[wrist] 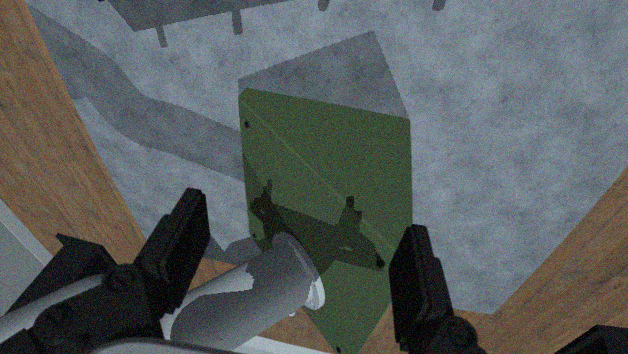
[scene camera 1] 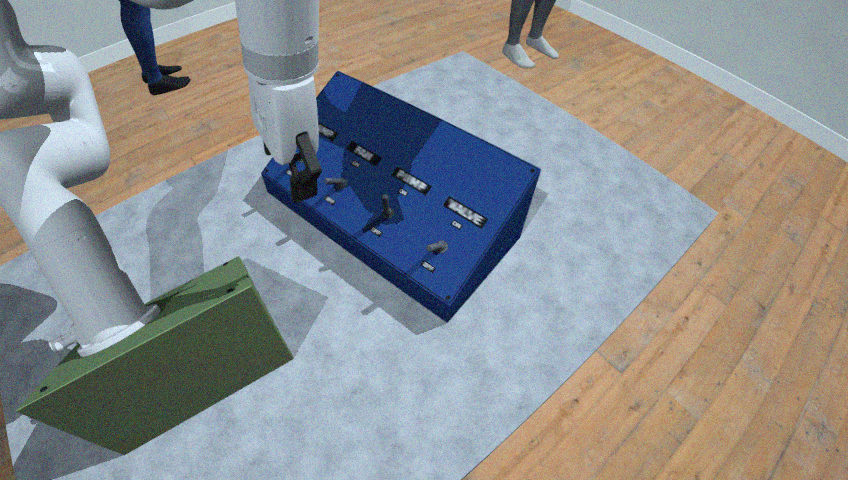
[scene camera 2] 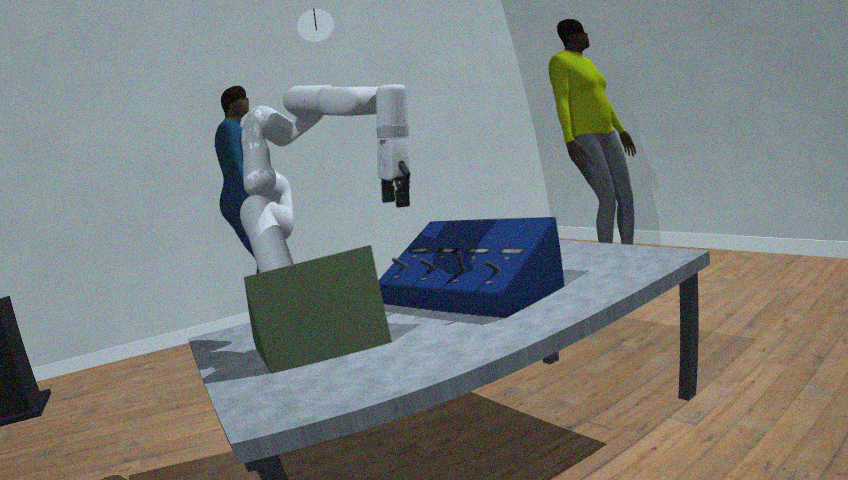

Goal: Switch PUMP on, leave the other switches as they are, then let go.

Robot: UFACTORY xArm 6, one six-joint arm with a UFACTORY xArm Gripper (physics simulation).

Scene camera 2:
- gripper: 395,204
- blue switch panel: 526,251
